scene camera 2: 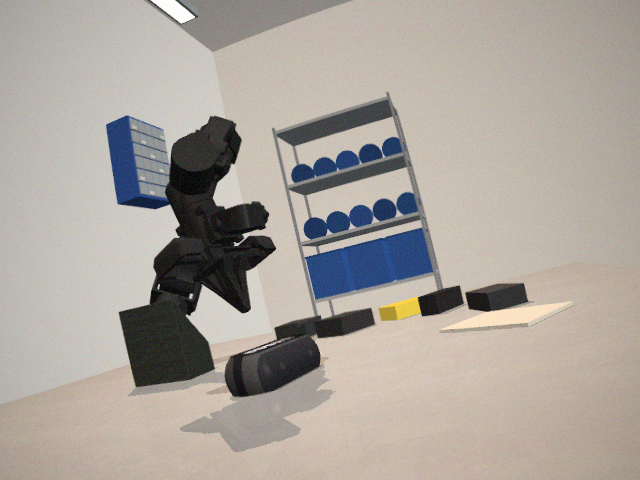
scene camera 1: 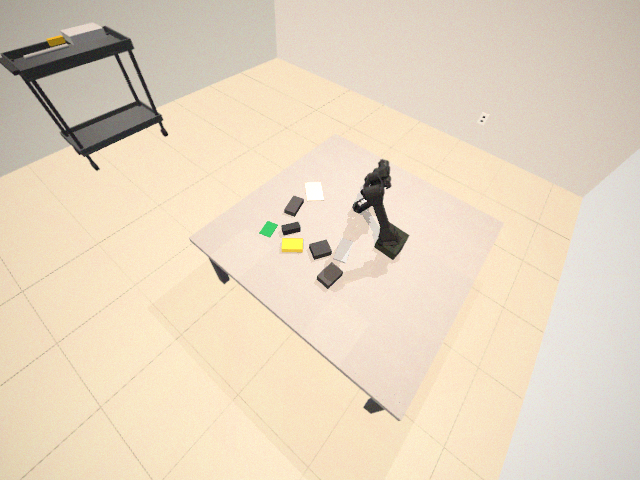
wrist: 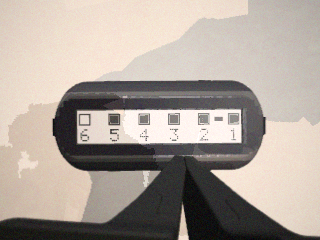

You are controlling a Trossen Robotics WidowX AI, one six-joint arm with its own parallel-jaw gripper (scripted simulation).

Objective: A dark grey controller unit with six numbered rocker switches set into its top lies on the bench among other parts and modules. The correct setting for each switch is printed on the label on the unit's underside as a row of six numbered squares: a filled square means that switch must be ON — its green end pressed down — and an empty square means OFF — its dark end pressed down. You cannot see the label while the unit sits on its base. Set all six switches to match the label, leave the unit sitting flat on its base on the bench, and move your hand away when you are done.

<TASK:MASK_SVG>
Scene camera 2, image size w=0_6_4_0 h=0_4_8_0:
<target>my gripper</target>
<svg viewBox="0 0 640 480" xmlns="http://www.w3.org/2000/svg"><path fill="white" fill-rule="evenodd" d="M186 207L178 216L180 225L175 229L178 236L185 236L186 238L173 238L160 254L154 258L153 268L159 281L175 279L179 272L177 265L196 263L199 273L193 277L195 282L202 283L202 285L219 295L242 314L247 313L251 310L247 271L252 270L276 250L276 247L270 237L248 236L245 239L243 234L257 229L265 229L269 212L265 210L264 205L261 205L259 201L238 204L225 209L224 206L217 206L212 200L202 200Z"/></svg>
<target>white sheet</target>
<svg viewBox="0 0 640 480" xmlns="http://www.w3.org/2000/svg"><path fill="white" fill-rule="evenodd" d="M573 301L486 312L439 329L439 333L529 327L573 306Z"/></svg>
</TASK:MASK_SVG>
